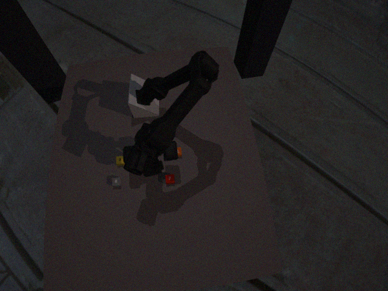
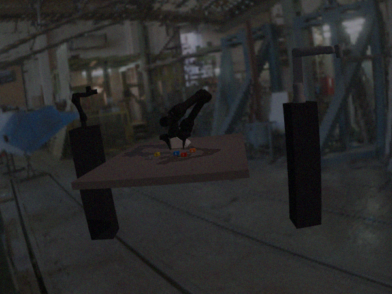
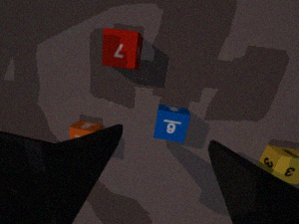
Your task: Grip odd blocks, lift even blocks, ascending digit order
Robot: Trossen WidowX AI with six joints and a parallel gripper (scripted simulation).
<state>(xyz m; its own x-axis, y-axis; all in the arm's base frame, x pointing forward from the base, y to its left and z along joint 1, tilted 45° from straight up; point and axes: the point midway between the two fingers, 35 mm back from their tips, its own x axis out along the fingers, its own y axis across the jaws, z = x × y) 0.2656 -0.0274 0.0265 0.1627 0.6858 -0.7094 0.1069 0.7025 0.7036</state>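
Right now the blue block is 10 mm to the right of my gripper tip and 20 mm below it. Also, from my gripper tip: orange block 20 mm behind, 100 mm to the left, 20 mm below; then red block 80 mm ahead, 40 mm to the left, 20 mm below; then yellow block 40 mm behind, 130 mm to the right, 20 mm below.
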